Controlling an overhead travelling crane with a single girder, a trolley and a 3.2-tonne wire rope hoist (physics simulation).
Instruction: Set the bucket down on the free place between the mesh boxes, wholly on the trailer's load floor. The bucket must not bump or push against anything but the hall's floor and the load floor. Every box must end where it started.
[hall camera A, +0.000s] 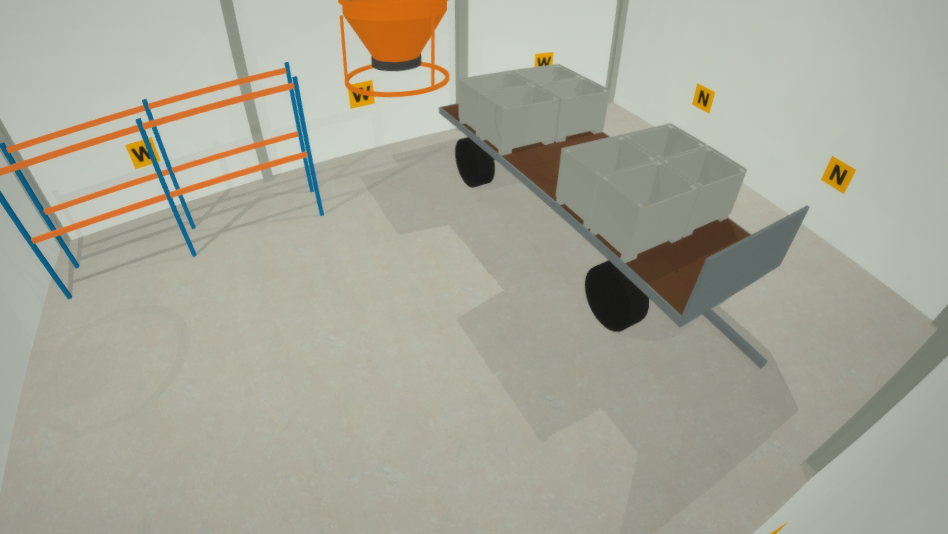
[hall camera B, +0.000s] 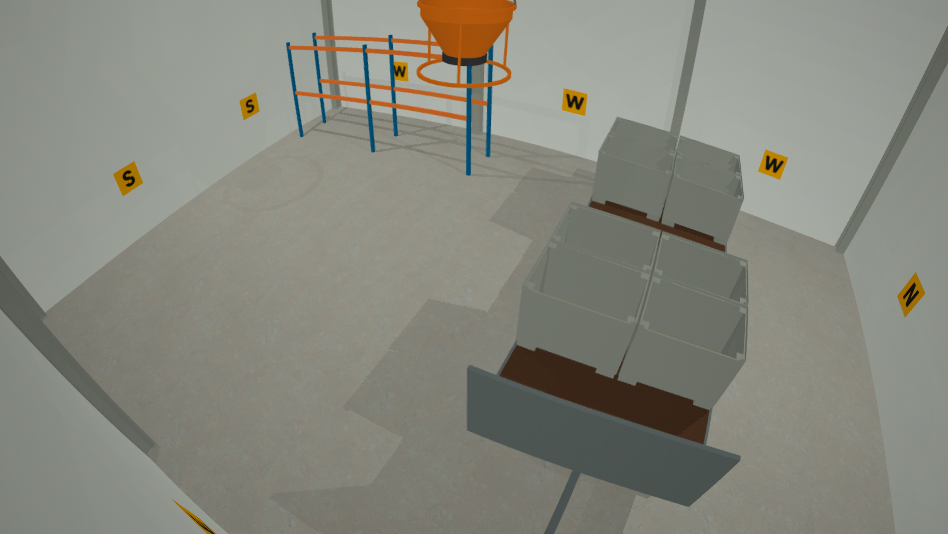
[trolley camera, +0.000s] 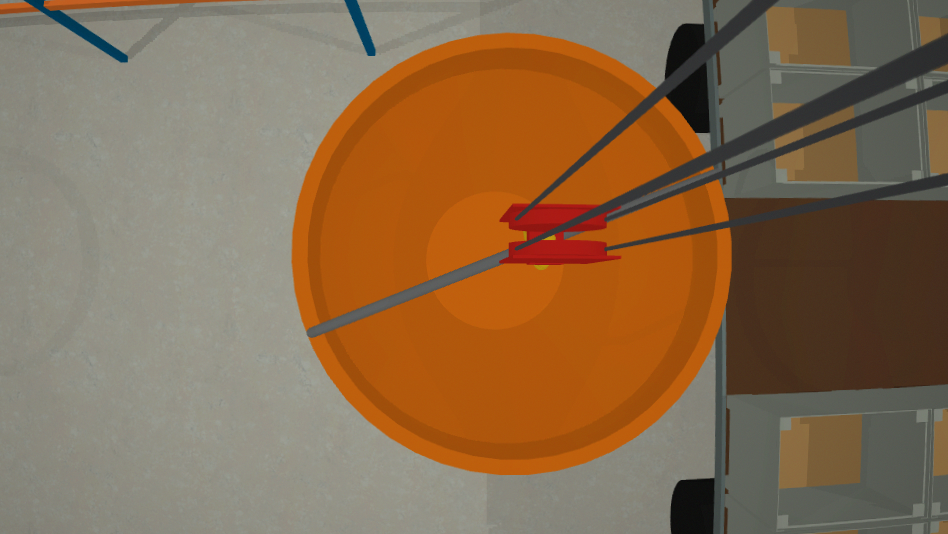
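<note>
The orange bucket (hall camera A: 394, 29) (hall camera B: 464, 29) (trolley camera: 371, 199) hangs upright, high above the floor; its top is cut off in both hall views. My gripper, the yellow hook under the red block (trolley camera: 543, 236), holds the bucket's grey bail. In the trolley view the bucket's right rim overlaps the trailer's side edge. The brown load floor (hall camera A: 540, 165) (hall camera B: 636, 217) (trolley camera: 835, 298) shows between two groups of grey mesh boxes: the far group (hall camera A: 524, 122) (hall camera B: 633, 179) (trolley camera: 743, 132) and the group nearer the headboard (hall camera A: 620, 212) (hall camera B: 577, 325) (trolley camera: 756, 464). The bucket's foot ring shows in both hall views.
A blue and orange rack (hall camera A: 165, 185) (hall camera B: 368, 99) (trolley camera: 360, 26) stands by the west wall. The trailer's grey headboard (hall camera A: 749, 265) (hall camera B: 590, 424) rises at its near end. Black wheels (hall camera A: 616, 295) (trolley camera: 689, 79) stand along the trailer's side.
</note>
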